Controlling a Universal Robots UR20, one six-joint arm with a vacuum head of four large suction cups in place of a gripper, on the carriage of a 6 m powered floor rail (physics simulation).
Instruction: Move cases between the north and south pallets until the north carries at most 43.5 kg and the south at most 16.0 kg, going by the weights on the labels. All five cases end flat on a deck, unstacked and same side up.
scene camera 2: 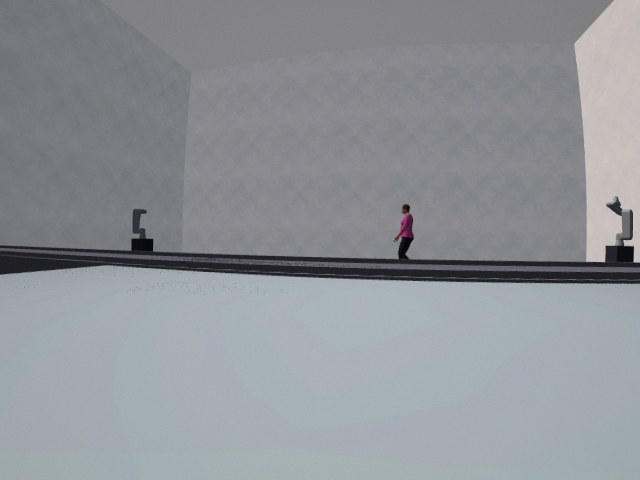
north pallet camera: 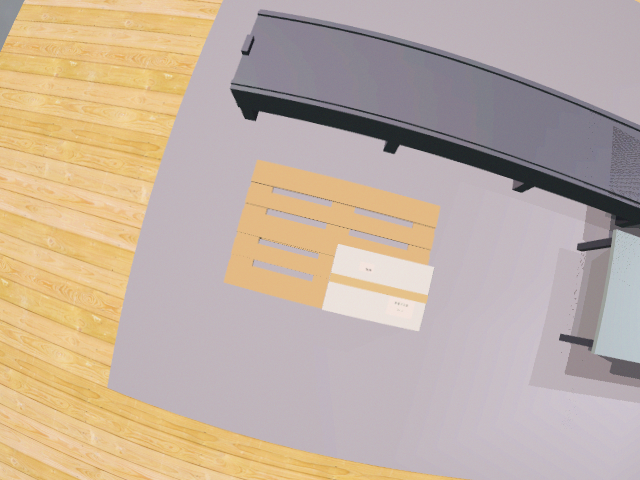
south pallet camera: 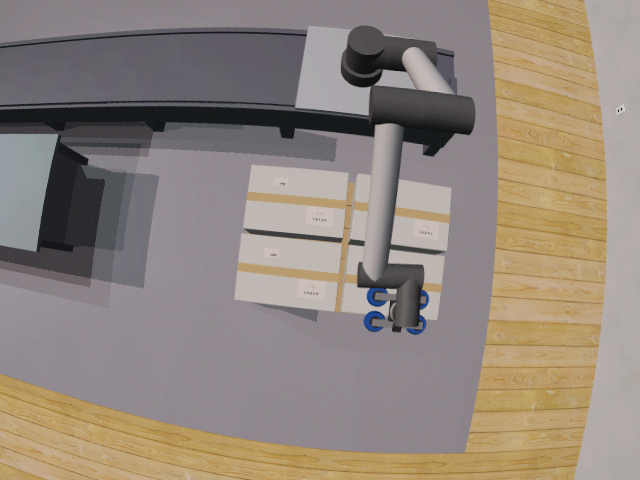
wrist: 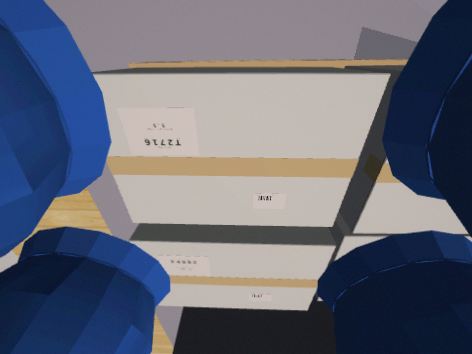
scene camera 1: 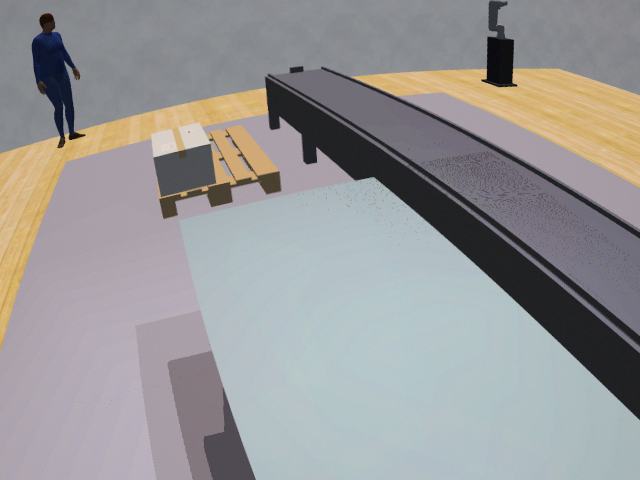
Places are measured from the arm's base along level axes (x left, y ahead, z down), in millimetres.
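Pixels of known places: hand, its tool point: [wrist: 243, 215]; arm's base, origin of its link: [south pallet camera: 361, 70].
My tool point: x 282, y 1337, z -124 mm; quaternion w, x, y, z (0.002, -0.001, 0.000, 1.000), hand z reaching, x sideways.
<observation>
Ahead of a thing's pixels: the offset from my tool point to its top centre. Level surfaces: height alone.
My suction head [south pallet camera: 397, 310], with four blue cups, hangs over the lower right case @(dy -137, dx +29, dz +296 mm) [south pallet camera: 354, 302] [wrist: 260, 115] on the south pallet [south pallet camera: 342, 273] [wrist: 225, 64]. It holds nothing; that case's whole top shows below the cups in the wrist view. Its label reads T2716 upside down; I cannot read the weight surely. The upper right case @(dy -534, dx +32, dz +254 mm) [south pallet camera: 423, 200] [wrist: 250, 255], upper left case @(dy -540, dx -570, dz +291 mm) [south pallet camera: 268, 211] and lower left case @(dy -135, dx -569, dz +272 mm) [south pallet camera: 273, 284] lie flat and unstacked; their label figures are too small to read. One case [north pallet camera: 382, 258] [scene camera 1: 183, 165] lies flat on a corner of the north pallet [north pallet camera: 289, 232] [scene camera 1: 253, 149].
The long dark rail [south pallet camera: 155, 69] [north pallet camera: 413, 87] [scene camera 1: 361, 103] runs beside both pallets, with the arm's pale carriage [south pallet camera: 325, 67] at its south end. A pale table @(dz +164 mm) [scene camera 1: 387, 310] [scene camera 2: 310, 361] [south pallet camera: 23, 191] stands between the pallets. A person in blue [scene camera 1: 51, 56] stands beyond the north pallet.
</observation>
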